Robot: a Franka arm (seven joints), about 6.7 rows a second.
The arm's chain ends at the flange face. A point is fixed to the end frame.
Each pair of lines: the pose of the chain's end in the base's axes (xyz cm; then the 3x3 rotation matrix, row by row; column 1 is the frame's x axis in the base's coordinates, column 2 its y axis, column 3 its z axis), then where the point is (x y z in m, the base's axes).
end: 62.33 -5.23 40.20; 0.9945 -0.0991 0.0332; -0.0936 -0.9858 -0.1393; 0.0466 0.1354 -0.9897
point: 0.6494 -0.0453 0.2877
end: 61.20 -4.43 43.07; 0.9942 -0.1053 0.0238; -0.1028 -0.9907 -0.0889; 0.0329 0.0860 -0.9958
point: 0.6372 -0.0316 0.3167
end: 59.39 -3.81 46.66; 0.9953 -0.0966 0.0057; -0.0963 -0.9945 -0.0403; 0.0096 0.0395 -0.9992
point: 0.6169 -0.0197 0.3529
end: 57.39 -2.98 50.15; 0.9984 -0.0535 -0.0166; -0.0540 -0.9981 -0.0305; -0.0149 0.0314 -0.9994
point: 0.5933 -0.0094 0.3875
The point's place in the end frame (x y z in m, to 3 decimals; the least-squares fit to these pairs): 0.020 -0.025 0.113
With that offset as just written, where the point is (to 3 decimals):
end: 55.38 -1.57 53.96; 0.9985 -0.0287 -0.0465; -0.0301 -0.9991 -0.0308; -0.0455 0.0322 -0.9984
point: 0.569 0.005 0.425
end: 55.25 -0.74 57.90; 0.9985 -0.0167 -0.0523; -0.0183 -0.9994 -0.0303; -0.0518 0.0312 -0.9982
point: 0.567 0.014 0.464
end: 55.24 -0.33 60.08; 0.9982 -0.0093 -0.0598; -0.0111 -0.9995 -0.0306; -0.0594 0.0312 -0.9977
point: 0.566 0.018 0.486
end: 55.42 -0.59 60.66; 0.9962 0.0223 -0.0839; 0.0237 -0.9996 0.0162; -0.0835 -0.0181 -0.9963
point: 0.564 0.021 0.493
